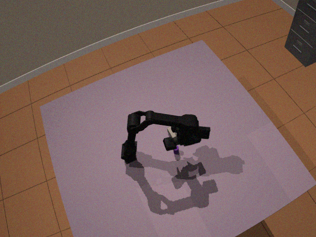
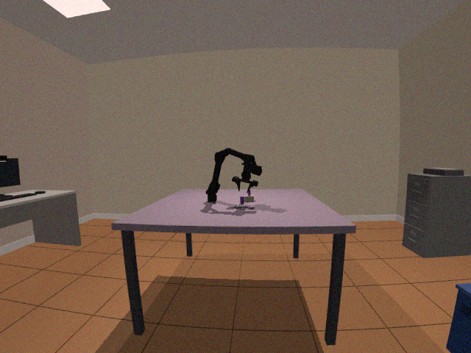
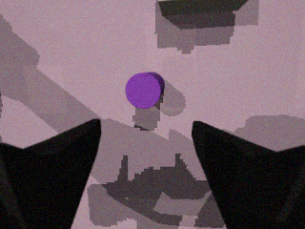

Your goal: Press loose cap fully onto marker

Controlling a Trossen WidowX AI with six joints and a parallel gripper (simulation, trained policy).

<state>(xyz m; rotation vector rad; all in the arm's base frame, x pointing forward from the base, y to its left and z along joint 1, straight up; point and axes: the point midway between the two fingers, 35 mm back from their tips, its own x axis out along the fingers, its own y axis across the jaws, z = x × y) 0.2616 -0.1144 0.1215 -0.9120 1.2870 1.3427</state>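
The purple cap lies 10 mm behind my gripper tip, 20 mm to the left of it and 60 mm below it. Also, from my gripper tip: beige holder block: 40 mm ahead, 120 mm to the left, 70 mm below; purple marker: 40 mm ahead, 120 mm to the left, 20 mm below.
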